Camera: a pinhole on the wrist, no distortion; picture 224 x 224 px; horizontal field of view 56.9 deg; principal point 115.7 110.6 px. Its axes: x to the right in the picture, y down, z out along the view. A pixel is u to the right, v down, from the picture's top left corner.
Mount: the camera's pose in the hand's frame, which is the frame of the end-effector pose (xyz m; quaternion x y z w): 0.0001 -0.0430 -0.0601 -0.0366 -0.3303 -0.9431 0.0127
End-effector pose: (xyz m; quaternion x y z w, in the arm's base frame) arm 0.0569 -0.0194 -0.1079 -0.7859 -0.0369 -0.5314 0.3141
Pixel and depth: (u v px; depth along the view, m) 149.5 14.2 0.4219
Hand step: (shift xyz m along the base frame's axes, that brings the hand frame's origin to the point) 0.2469 -0.2039 -0.2512
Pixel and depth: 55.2 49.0 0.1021
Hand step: 0.0309 -0.0461 0.0099
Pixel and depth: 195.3 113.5 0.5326
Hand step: 0.3416 0.0206 -0.3656
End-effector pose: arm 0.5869 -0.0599 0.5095 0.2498 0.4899 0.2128 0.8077
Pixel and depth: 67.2 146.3 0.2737
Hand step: 0.1861 0.0855 0.0689
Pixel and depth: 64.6 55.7 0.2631
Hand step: 0.1024 0.1647 0.0925
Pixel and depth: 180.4 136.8 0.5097
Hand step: 0.2738 0.0267 0.3770
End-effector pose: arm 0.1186 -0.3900 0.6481 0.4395 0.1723 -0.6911 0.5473
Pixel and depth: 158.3 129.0 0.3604
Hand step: 0.0399 -0.2002 0.2149
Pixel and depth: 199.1 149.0 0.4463
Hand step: 0.0092 -0.2225 0.3553
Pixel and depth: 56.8 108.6 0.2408
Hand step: 0.0472 -0.1743 0.0274
